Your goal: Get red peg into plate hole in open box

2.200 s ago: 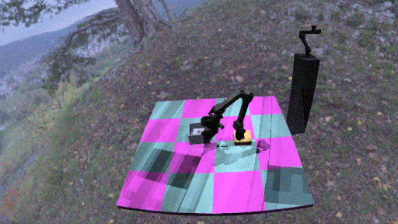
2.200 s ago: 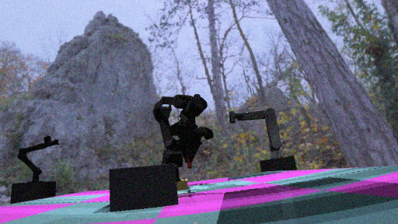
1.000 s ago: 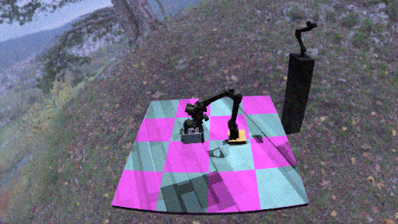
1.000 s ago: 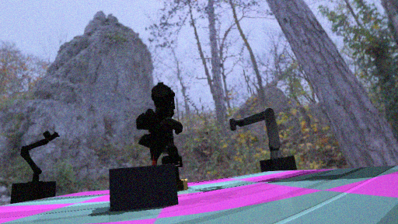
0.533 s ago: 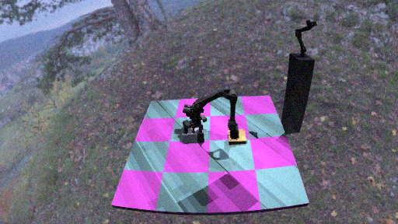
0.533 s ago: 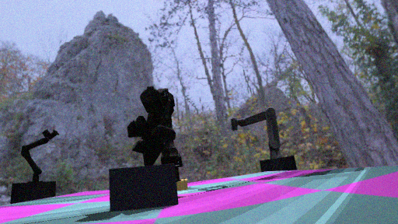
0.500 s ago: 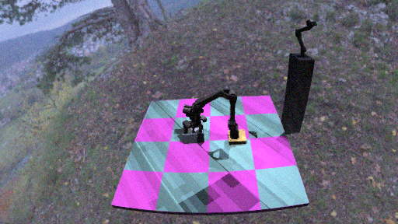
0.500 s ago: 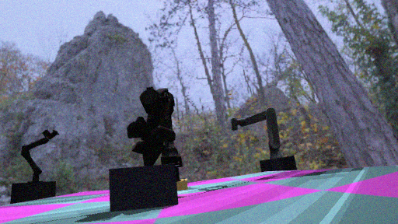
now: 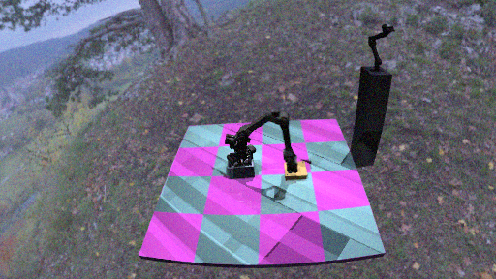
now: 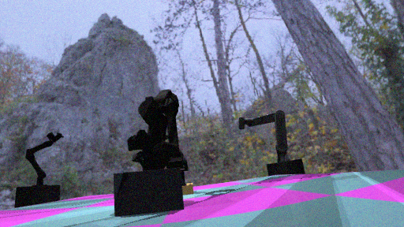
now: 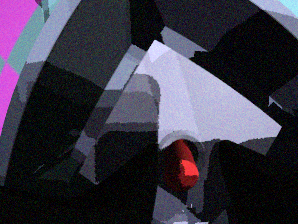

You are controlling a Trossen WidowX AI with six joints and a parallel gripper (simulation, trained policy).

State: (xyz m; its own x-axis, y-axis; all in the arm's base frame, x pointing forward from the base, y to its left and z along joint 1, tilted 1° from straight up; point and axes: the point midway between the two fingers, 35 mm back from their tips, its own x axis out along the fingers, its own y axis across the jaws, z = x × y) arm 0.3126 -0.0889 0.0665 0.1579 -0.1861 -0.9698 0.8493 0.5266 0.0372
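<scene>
My gripper tip is 1 cm to the right of the red peg. Also, from my gripper tip: grey plate: 1 cm to the left, 2 cm below; then dark box: 1 cm to the left, 4 cm below.
</scene>
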